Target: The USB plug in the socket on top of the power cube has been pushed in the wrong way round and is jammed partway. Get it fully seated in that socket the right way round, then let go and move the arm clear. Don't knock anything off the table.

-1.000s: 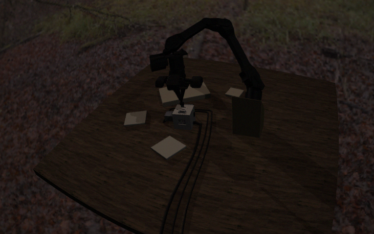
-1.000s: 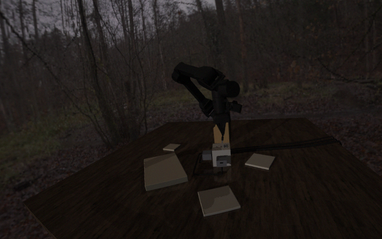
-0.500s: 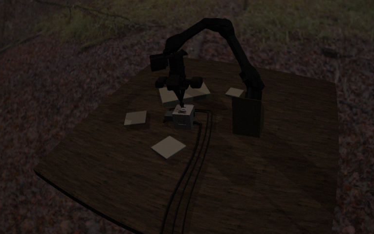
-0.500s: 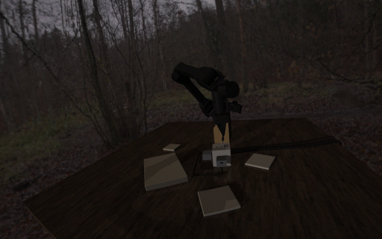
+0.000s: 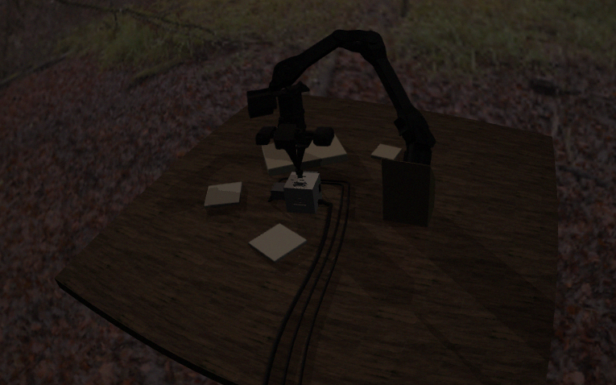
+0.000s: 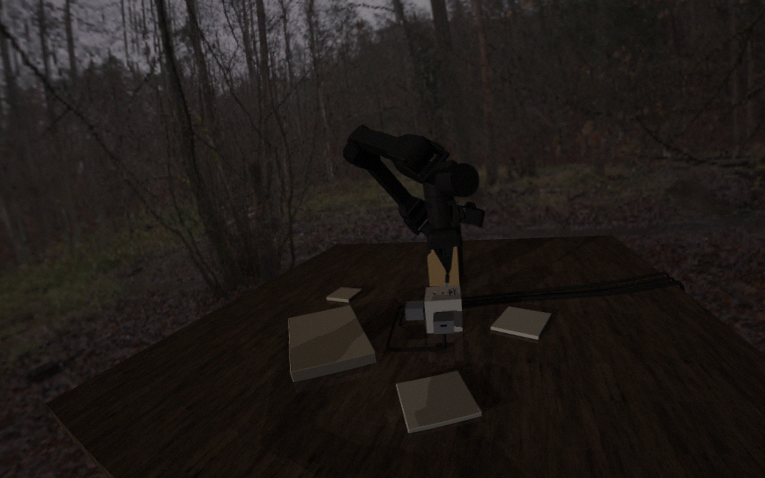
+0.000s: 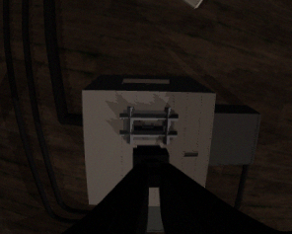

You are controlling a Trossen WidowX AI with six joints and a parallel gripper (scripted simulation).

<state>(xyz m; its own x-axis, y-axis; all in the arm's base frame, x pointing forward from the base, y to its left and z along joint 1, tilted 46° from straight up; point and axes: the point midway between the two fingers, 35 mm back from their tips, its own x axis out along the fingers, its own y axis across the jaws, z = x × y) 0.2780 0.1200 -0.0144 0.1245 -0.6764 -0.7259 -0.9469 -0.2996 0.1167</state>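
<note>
Right now the USB socket is 6 cm below my gripper tip. The rest, counted from my gripper tip: dark USB plug 2 cm below; thick slab 23 cm to the right, 15 cm ahead, 12 cm below; flat pale tile 25 cm ahead, 12 cm below, 5 cm to the left.
</note>
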